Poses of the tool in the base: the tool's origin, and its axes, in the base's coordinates. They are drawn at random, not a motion.
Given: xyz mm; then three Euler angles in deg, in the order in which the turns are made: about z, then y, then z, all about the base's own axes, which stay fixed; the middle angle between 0 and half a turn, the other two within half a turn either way.
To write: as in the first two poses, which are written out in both.
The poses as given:
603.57 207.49 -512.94 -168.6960 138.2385 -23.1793
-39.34 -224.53 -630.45 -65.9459 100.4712 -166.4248
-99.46 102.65 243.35 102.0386 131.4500 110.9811
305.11 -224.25 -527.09 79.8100 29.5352 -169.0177
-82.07 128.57 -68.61 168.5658 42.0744 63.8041
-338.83 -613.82 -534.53 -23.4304 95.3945 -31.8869
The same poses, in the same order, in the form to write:
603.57 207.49 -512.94; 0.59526 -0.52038 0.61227; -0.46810 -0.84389 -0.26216; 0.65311 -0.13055 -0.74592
-39.34 -224.53 -630.45; -0.14233 0.25699 -0.95587; 0.90504 -0.35726 -0.23081; -0.40081 -0.89795 -0.18174
-99.46 102.65 243.35; -0.96260 -0.03707 -0.26838; -0.22127 0.67916 0.69984; 0.15633 0.73305 -0.66197
305.11 -224.25 -527.09; 0.03640 0.87435 -0.48393; -0.99552 -0.01054 -0.09391; -0.08721 0.48518 0.87005
-82.07 128.57 -68.61; -0.49905 0.81452 0.29581; -0.56530 -0.56472 0.60127; 0.65680 0.13284 0.74228
-338.83 -613.82 -534.53; -0.28329 0.45295 0.84533; -0.29206 0.79883 -0.52590; -0.91348 -0.39587 -0.09401

